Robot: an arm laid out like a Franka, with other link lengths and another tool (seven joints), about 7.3 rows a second.
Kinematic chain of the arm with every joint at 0, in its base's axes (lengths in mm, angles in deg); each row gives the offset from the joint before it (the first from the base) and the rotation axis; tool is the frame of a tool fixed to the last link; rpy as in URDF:
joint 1: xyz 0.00 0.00 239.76 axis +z
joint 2: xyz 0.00 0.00 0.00 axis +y
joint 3: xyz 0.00 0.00 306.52 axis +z
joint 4: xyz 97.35 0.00 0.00 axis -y
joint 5: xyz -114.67 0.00 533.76 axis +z
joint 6: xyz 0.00 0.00 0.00 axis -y
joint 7: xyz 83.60 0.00 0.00 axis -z
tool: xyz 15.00 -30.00 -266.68 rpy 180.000 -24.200 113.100
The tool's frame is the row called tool.
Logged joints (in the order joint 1, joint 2, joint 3, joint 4, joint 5, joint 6, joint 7), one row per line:
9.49 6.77 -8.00 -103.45 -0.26 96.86 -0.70
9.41 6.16 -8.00 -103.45 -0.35 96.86 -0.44
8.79 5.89 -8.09 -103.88 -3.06 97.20 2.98
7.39 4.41 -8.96 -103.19 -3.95 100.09 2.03
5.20 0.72 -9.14 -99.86 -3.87 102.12 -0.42
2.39 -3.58 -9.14 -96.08 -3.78 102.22 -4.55
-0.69 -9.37 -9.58 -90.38 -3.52 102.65 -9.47
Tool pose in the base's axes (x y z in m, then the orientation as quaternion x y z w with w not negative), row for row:
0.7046 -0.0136 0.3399 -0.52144 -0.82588 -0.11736 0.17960
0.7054 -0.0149 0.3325 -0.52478 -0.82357 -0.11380 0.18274
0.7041 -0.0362 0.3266 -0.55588 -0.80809 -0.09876 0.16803
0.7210 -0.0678 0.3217 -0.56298 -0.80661 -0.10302 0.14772
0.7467 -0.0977 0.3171 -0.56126 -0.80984 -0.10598 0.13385
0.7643 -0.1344 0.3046 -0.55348 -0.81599 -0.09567 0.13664
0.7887 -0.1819 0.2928 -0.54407 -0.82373 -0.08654 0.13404
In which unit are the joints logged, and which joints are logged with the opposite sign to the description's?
The joints are logged in degrees. Opposite sign: joint 2.
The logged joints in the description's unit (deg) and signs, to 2 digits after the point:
9.49 -6.77 -8.00 -103.45 -0.26 96.86 -0.70
9.41 -6.16 -8.00 -103.45 -0.35 96.86 -0.44
8.79 -5.89 -8.09 -103.88 -3.06 97.20 2.98
7.39 -4.41 -8.96 -103.19 -3.95 100.09 2.03
5.20 -0.72 -9.14 -99.86 -3.87 102.12 -0.42
2.39 3.58 -9.14 -96.08 -3.78 102.22 -4.55
-0.69 9.37 -9.58 -90.38 -3.52 102.65 -9.47

